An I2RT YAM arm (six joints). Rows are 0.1 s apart.
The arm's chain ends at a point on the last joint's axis. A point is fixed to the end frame.
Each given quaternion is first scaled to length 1.
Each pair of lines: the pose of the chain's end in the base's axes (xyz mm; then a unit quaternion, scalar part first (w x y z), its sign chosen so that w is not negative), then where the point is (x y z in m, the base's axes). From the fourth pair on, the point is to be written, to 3 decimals.
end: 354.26, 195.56, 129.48, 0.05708, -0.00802, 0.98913, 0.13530
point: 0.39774 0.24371 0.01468
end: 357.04, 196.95, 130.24, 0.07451, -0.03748, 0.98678, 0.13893
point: 0.40269 0.24805 0.01757
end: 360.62, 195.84, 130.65, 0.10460, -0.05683, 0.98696, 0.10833
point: 0.41260 0.24130 0.01831
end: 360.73, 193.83, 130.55, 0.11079, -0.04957, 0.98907, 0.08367
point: 0.415 0.233 0.017
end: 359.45, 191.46, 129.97, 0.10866, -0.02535, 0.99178, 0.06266
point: 0.415 0.223 0.015
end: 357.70, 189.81, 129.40, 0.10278, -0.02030, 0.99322, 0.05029
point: 0.412 0.218 0.013
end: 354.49, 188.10, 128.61, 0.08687, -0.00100, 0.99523, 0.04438
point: 0.406 0.214 0.010
